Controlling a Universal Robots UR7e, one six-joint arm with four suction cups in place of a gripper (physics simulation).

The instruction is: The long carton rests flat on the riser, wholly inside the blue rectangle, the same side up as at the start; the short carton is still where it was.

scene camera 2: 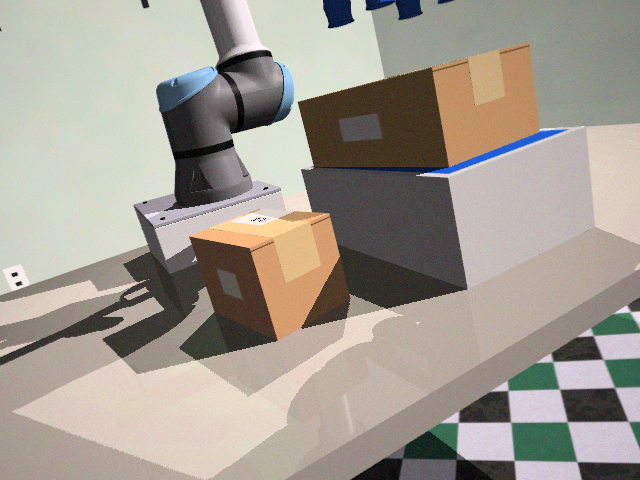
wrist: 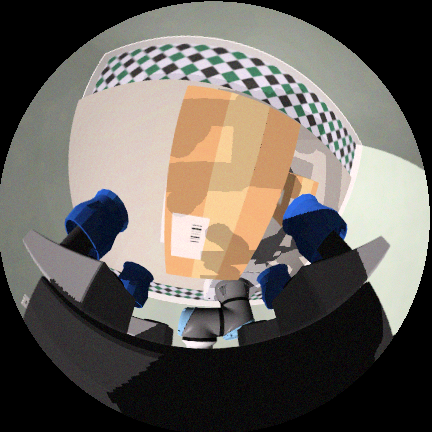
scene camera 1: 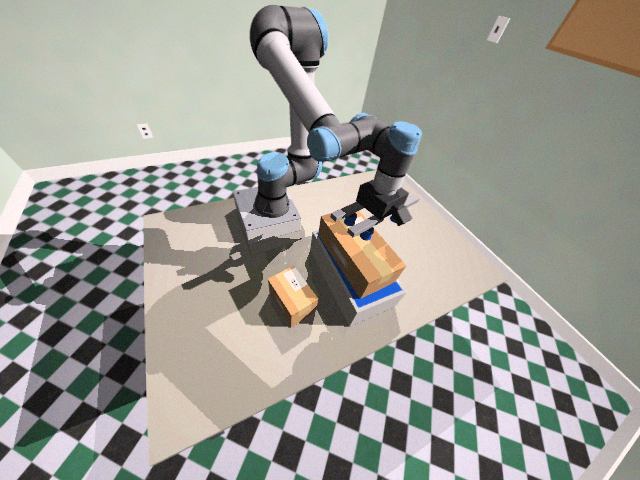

Note:
The suction head (wrist: 308, 222) holds nothing. The cup hangs 14 cm from the middle of a long carton (scene camera 2: 440, 116), above it. On the table rests a short carton (scene camera 2: 274, 271).
The long carton is seen too in the wrist view (wrist: 230, 155) and in scene camera 1 (scene camera 1: 369, 266). The short carton also shows in the wrist view (wrist: 295, 184) and in scene camera 1 (scene camera 1: 296, 300).

